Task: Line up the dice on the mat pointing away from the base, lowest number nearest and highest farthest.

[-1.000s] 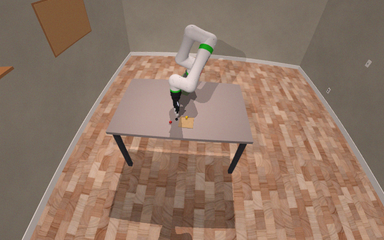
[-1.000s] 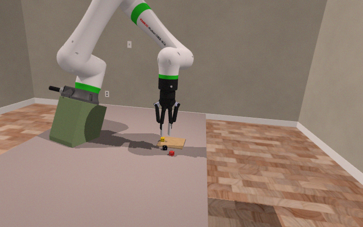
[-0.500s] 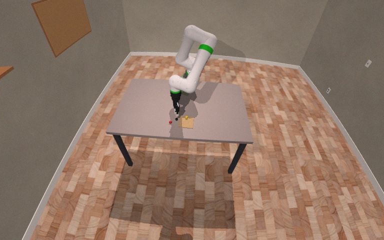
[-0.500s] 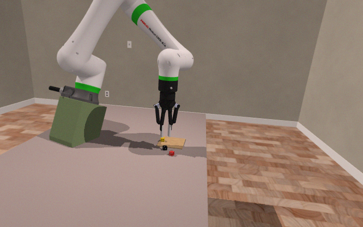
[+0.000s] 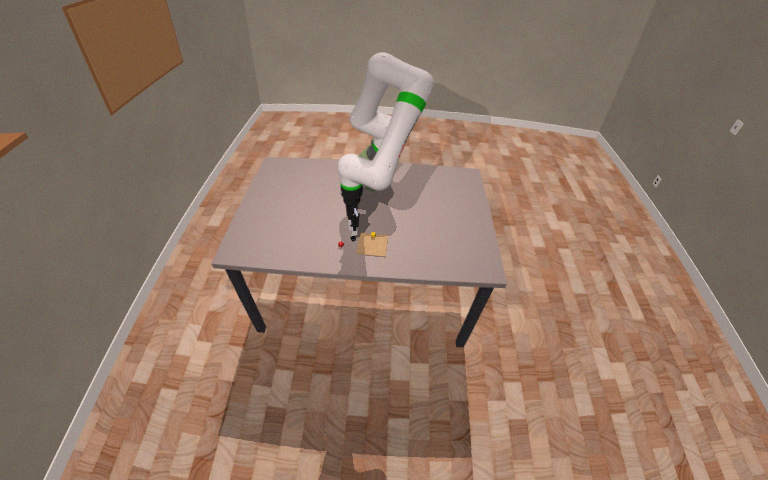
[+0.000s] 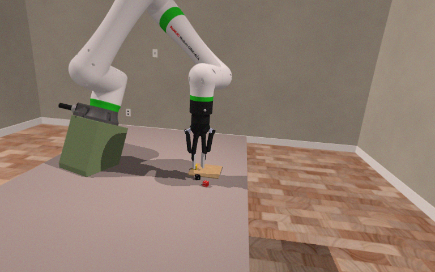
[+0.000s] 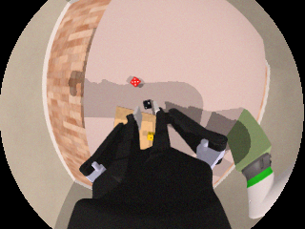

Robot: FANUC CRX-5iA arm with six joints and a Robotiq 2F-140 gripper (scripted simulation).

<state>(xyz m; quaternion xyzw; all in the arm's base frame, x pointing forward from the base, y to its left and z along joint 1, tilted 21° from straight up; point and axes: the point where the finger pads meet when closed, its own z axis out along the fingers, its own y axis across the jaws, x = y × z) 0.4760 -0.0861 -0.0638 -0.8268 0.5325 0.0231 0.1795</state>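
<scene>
My gripper is now 8 cm above the black die. From my hand the other things lie so: yellow die 10 cm to the left, 7 cm below, 3 cm behind; red die 8 cm below, 6 cm to the right, 4 cm ahead; tan mat 10 cm to the left, 9 cm below, 2 cm ahead.
</scene>
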